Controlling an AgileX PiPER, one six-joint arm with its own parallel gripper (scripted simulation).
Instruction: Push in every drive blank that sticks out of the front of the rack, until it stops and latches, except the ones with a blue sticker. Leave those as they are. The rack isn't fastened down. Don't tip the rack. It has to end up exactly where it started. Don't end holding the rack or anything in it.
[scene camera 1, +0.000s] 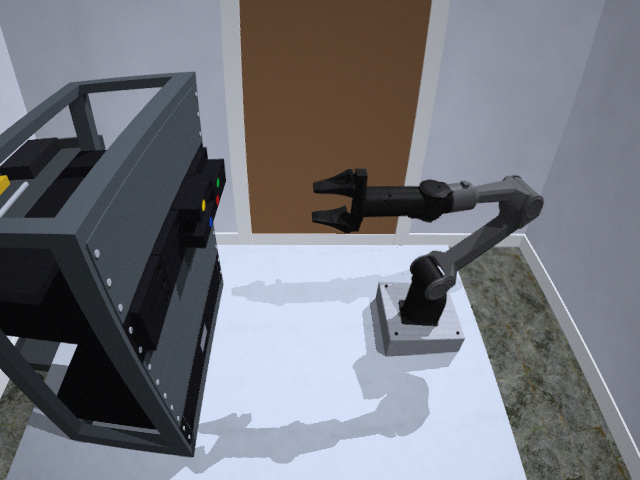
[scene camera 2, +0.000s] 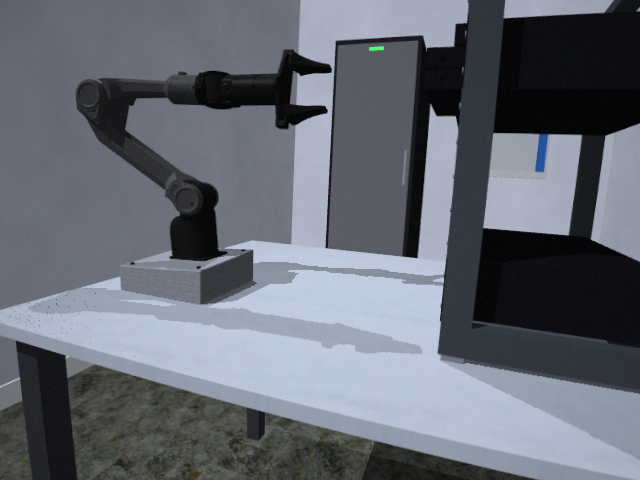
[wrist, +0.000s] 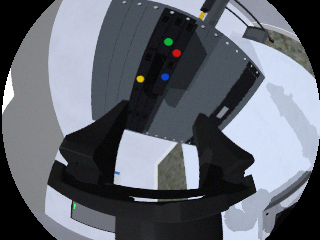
Path:
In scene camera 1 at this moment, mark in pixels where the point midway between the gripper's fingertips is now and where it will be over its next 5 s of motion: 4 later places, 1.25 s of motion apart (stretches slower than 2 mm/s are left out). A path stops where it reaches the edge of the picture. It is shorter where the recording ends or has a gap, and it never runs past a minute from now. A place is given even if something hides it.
My gripper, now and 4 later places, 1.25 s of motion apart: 312, 202; 304, 200; 230, 218; 237, 197; 243, 197

